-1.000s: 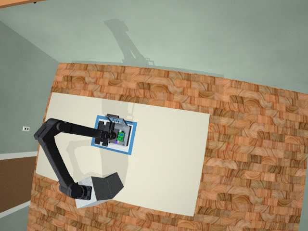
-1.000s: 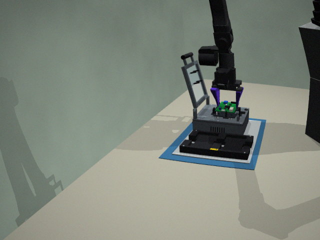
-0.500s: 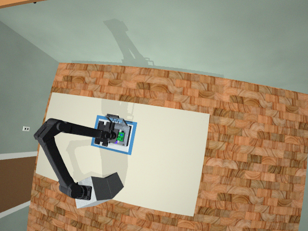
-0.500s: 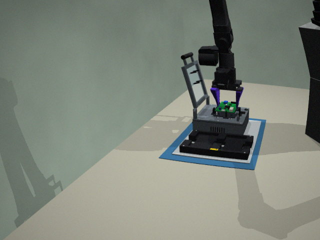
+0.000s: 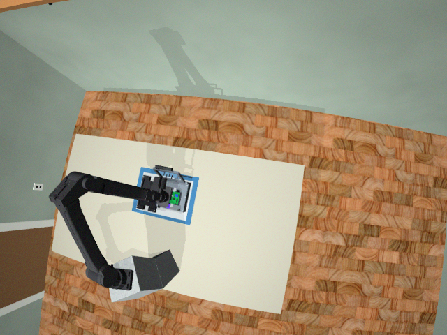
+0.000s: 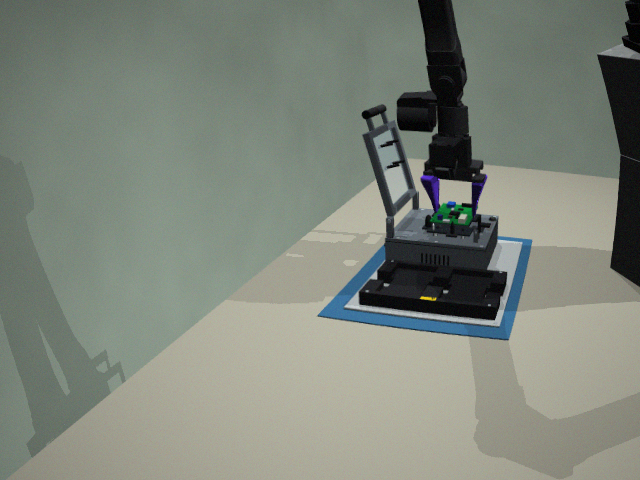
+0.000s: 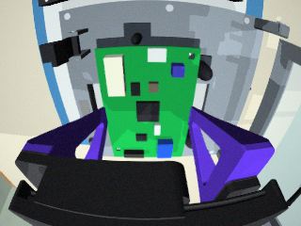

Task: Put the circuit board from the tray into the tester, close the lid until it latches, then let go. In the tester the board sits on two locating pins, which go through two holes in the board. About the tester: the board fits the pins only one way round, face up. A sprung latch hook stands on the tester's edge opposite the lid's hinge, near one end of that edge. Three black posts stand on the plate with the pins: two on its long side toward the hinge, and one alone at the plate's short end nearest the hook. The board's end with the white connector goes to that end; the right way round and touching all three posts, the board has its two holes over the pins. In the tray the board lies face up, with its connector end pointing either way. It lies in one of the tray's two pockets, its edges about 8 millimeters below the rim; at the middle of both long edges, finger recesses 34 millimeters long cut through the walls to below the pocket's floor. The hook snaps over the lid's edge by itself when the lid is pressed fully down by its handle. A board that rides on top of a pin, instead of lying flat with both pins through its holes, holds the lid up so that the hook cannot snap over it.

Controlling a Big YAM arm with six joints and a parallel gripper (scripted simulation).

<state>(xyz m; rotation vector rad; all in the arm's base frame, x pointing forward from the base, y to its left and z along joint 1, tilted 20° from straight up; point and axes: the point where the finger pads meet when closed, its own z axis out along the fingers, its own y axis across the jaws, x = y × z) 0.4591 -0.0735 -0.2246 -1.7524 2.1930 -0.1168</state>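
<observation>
Right now my hand is right at the green circuit board. The rest, counted from my hand: tester: 4 cm ahead, 3 cm to the left, 2 cm above; tester lid: 12 cm ahead, 2 cm to the right, 9 cm above; tester plate: 1 cm ahead, 1 cm to the left, 2 cm below.
</observation>
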